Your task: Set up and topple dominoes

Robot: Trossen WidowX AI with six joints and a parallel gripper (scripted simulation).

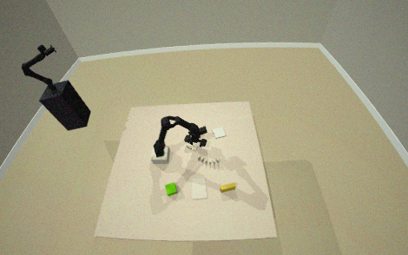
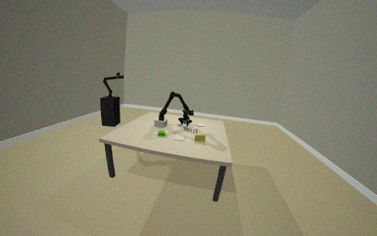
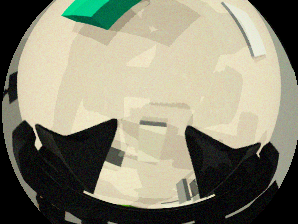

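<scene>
Right now the white tile is 230 mm ahead of my gripper tip and 90 mm to the left of it. The rest, counted from my gripper tip: white pad (390 mm to the right, 50 mm behind); then yellow block (440 mm to the right, 160 mm ahead, 30 mm above); then teal block (160 mm to the left, 20 mm above, 10 mm ahead).
</scene>
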